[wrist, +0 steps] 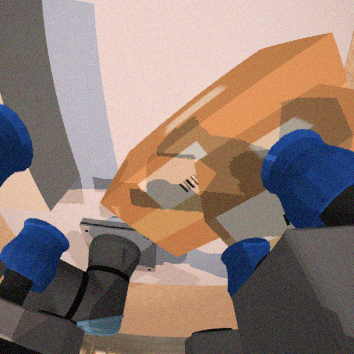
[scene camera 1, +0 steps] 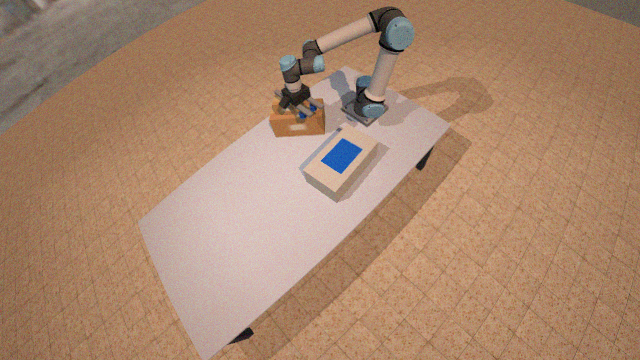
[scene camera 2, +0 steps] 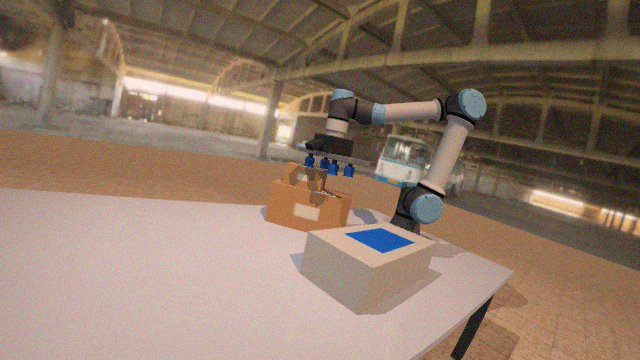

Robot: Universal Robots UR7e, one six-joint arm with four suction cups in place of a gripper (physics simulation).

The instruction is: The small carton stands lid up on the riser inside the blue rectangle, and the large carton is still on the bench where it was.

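Frame: origin at the arm's base, x ahead, y left, z up, level; metres.
Where they show: hand, its tool point: (wrist: 142, 212) (scene camera 2: 327, 171); arm's base, origin of its link: (wrist: 115, 249).
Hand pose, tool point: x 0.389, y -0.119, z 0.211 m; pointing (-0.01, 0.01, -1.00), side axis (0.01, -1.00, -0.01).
Each offset is from my tool point to the top centre of the thing. Level surfaces: height alone.
The large brown carton @[0.024 m back, 0.090 m right, 0.087 m down] (scene camera 1: 297, 125) (scene camera 2: 306, 210) (wrist: 246, 98) stands on the white bench @[0.241 m down] (scene camera 1: 223, 232) (scene camera 2: 133, 277) (wrist: 158, 53) at its far edge. The small carton @[0.002 m ahead, 0.122 m right, 0.008 m down] (scene camera 2: 301, 176) (wrist: 316, 112) sits on top of it, toward one end, and is mostly hidden under the tool in scene camera 1. My suction gripper (scene camera 1: 295, 109) (scene camera 2: 328, 165) (wrist: 158, 211) hangs just above the two cartons with its four blue cups pointing down. The cups hold nothing. The beige riser @[0.011 m ahead, 0.313 m left, 0.121 m down] (scene camera 1: 331, 181) (scene camera 2: 358, 273) carries the blue rectangle @[0.011 m ahead, 0.313 m left, 0.121 m down] (scene camera 1: 341, 155) (scene camera 2: 379, 239), which is bare.
The arm's base (scene camera 1: 364, 109) (scene camera 2: 416, 208) (wrist: 116, 242) is bolted to the bench at the far end, between the cartons and the riser. The riser stands close to the bench's right edge. Tiled floor surrounds the bench.
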